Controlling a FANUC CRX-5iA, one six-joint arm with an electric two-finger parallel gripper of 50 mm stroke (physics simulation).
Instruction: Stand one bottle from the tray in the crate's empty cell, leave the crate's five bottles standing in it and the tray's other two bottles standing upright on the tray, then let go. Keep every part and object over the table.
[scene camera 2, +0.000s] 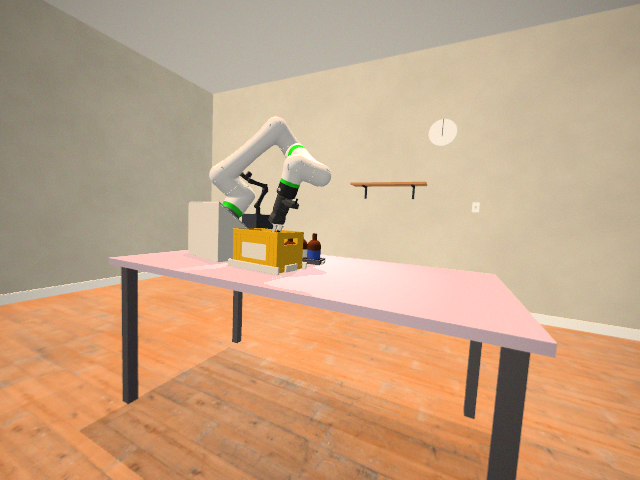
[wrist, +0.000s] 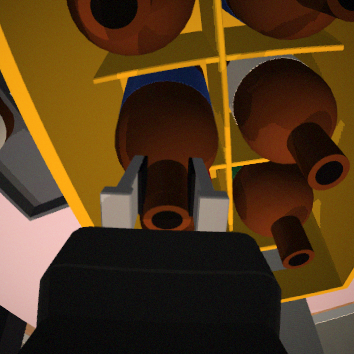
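Note:
My gripper is shut on the neck of a brown bottle with a blue label. In the wrist view this bottle is within the outline of a left-hand cell of the yellow crate, beside the centre divider; its base is hidden, so its height cannot be told. Crate bottles show: one at the upper left, one at the right, a lower one and one at the upper right. A blue-labelled bottle stands on the tray, with another partly hidden behind the crate.
Pale low strips run along the crate's foot on the pink table. A light box stands left of the crate, near the arm's base. A black jointed stand rises behind the crate. The tray is close beside the crate.

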